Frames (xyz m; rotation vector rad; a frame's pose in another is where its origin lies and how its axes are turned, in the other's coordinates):
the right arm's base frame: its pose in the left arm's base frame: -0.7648 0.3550 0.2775 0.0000 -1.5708 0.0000
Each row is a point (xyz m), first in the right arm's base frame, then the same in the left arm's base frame.
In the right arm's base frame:
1: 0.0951 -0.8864 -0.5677
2: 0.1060 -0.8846 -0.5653
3: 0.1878 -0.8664 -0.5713
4: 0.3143 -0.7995 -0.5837
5: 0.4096 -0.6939 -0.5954
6: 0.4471 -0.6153 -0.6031
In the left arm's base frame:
1: -0.1971 -0.5314 0.3726
2: -0.1995 -0.5296 0.3835
3: -0.1935 -0.5114 0.4653
4: -0.1811 -0.4445 0.5918
5: -0.1694 -0.3389 0.6871
6: -0.1617 -0.2603 0.7246

